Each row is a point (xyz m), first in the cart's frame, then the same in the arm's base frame.
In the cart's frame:
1: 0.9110 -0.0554 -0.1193
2: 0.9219 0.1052 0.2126
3: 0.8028 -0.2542 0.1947
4: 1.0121 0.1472 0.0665
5: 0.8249 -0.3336 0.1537
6: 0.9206 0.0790 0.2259
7: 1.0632 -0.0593 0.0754
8: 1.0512 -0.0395 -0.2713
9: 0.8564 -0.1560 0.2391
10: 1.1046 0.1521 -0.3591
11: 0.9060 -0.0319 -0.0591
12: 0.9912 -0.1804 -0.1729
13: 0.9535 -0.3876 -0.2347
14: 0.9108 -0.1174 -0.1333
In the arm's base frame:
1: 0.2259 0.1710 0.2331
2: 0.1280 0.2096 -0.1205
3: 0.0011 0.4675 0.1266
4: 0.2666 0.1232 -0.0530
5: 0.0314 0.5177 0.1976
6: 0.1204 0.2377 -0.1159
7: 0.2984 0.3108 0.0425
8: 0.4117 0.1155 0.3067
9: 0.0413 0.4223 0.0226
10: 0.5045 -0.0739 0.2540
11: 0.2013 0.1809 0.1739
12: 0.3120 0.2668 0.3243
13: 0.2861 0.3971 0.4990
14: 0.2269 0.2150 0.2789

